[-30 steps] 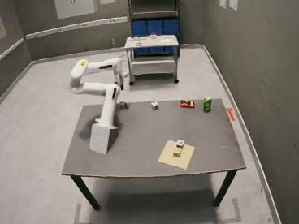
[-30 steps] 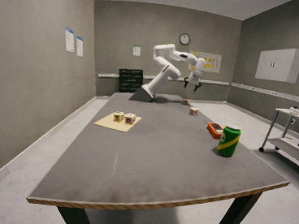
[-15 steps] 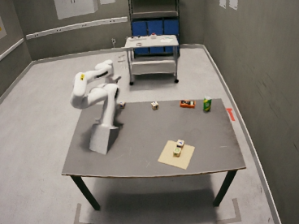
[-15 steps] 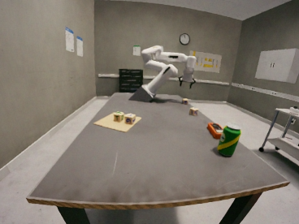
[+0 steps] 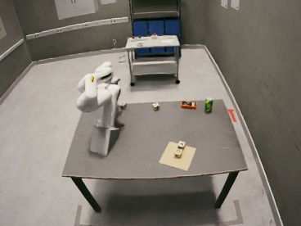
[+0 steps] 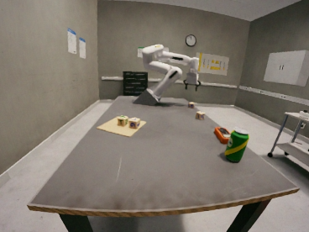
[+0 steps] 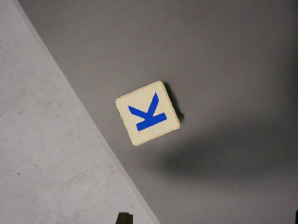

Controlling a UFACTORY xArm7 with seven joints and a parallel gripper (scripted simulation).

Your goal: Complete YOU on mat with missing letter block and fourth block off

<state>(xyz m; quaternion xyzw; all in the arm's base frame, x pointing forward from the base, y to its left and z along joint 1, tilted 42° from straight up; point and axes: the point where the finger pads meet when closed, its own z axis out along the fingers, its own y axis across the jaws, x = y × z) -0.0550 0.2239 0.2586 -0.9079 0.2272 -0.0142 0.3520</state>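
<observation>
Right now my hand is 130 mm above the block, 70 mm short of it and 10 mm to the right of it. Also, from my hand: green can (800 mm ahead, 90 mm below, 20 mm to the left); then orange device (630 mm ahead, 140 mm below, 60 mm to the left); then tan mat (570 mm ahead, 480 mm to the right, 150 mm below).
</observation>
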